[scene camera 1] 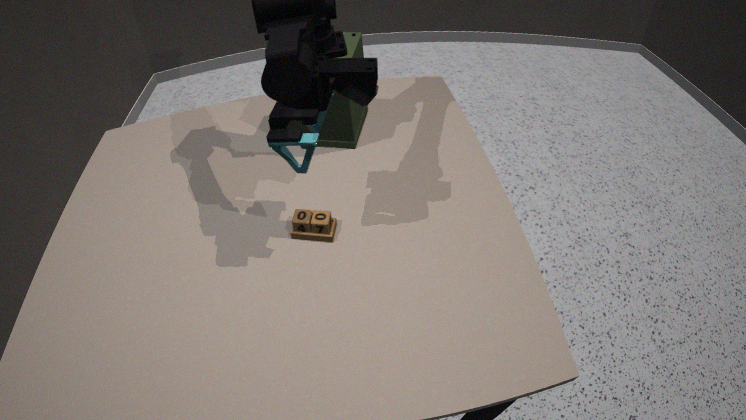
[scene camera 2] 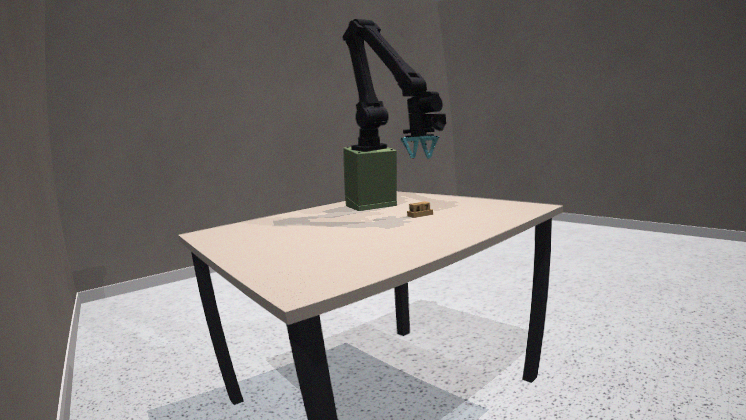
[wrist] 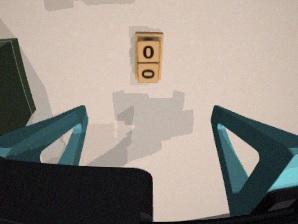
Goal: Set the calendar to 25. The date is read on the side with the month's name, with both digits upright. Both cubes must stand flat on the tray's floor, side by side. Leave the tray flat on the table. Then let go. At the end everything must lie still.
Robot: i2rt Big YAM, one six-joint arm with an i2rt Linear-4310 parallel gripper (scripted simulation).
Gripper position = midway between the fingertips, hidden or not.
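The gripper (scene camera 1: 308,151) is in view. Scene camera 2 shows the gripper (scene camera 2: 420,158) too, and so does the wrist view, with the gripper (wrist: 149,112).
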